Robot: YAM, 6 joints.
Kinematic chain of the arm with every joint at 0, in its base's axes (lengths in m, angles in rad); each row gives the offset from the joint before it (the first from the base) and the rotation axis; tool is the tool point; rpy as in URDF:
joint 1: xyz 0 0 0.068 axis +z
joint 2: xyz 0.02 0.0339 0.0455 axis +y
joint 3: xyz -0.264 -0.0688 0 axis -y
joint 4: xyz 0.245 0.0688 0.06 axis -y
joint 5: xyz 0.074 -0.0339 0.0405 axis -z
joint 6: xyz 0.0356 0 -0.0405 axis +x
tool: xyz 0 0 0 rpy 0 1.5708 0
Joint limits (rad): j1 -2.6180..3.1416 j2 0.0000..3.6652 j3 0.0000..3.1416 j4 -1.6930..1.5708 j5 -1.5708..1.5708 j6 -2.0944..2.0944
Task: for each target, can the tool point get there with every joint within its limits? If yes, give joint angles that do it. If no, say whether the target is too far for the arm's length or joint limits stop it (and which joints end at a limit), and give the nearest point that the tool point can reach.
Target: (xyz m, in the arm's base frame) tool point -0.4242 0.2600 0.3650
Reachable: yes | joints 2.6102 2.1890 1.7845 1.2030 0.2606 1.2539
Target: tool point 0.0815 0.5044 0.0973
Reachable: yes | joints 1.3791 2.4144 1.7269 -0.2088 -0.4696 -1.4290
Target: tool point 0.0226 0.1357 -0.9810
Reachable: no: too far | nearest point 0.0340 0.2043 -0.3780 | short by 0.607 m
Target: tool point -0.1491 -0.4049 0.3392
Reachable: yes | joints -1.9784 1.9623 1.9569 -0.8661 -0.7250 -0.2087
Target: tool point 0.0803 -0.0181 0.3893
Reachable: yes | joints -0.0354 0.4052 0.8296 -0.2713 0.4433 1.1289
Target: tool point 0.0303 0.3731 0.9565
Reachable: no: too far | nearest point 0.0212 0.2616 0.6904 | short by 0.289 m
